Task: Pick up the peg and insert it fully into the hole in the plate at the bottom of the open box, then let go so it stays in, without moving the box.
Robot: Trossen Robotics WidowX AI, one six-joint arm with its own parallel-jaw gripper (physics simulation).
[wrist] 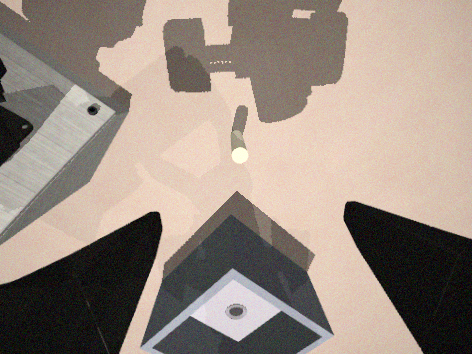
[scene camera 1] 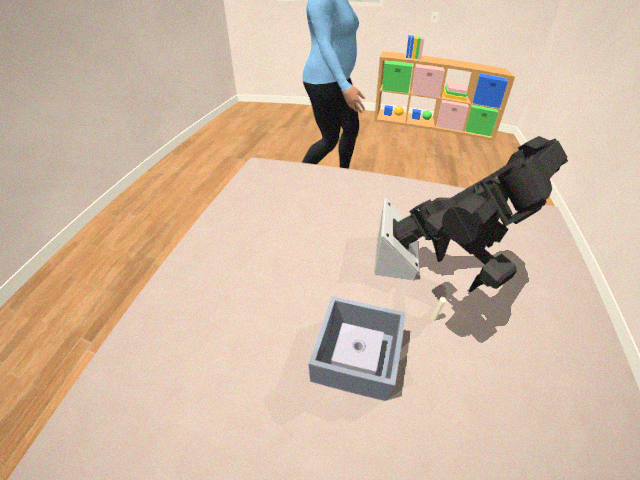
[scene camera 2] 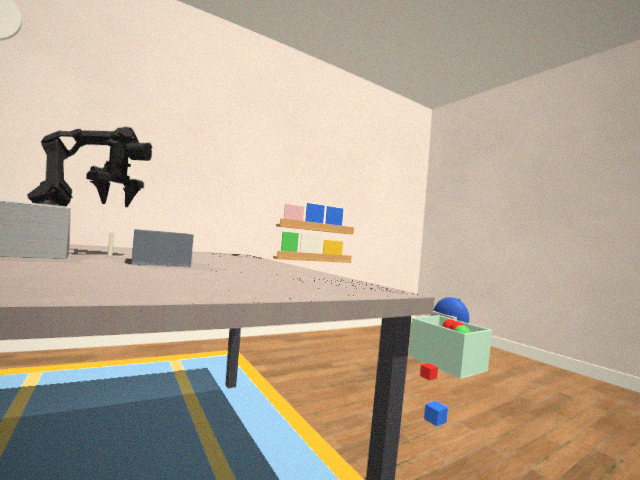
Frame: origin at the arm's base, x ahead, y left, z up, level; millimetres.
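Seen in the pictures: gripper, fingertip midpoint: [wrist: 253, 215] [scene camera 1: 454, 275] [scene camera 2: 115, 205]; arm's base, origin of the base link: [scene camera 1: 400, 234] [scene camera 2: 42, 221].
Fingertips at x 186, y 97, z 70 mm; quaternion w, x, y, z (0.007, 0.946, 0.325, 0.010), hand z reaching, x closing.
Offsets run from my fingertips to a thing's middle.
A thin cream peg @(3 mm back, 2 mm left, 129 mm down) [scene camera 1: 438, 308] [scene camera 2: 111, 244] [wrist: 239, 152] stands upright on the table, beside the box and apart from it. The open grey box @(121 mm ahead, 178 mm right, 120 mm down) [scene camera 1: 352, 382] [scene camera 2: 162, 248] [wrist: 191, 252] stands on the table. At its bottom lies a white plate @(121 mm ahead, 178 mm right, 135 mm down) [scene camera 1: 346, 358] [wrist: 232, 290] with a round hole, which looks empty. My gripper [scene camera 1: 455, 274] [scene camera 2: 115, 205] [wrist: 253, 215] is open and empty, fingers pointing down, well above the table. In the wrist view the peg appears beyond the gap between the fingertips, and the box partly between the fingers.
The arm rises from a light grey base block [scene camera 1: 395, 261] [scene camera 2: 36, 230] [wrist: 55, 160], which stands on the table [scene camera 1: 217, 330] [scene camera 2: 206, 315] near the peg and box. A person [scene camera 1: 330, 67] stands behind the table, before a low shelf unit [scene camera 1: 444, 62].
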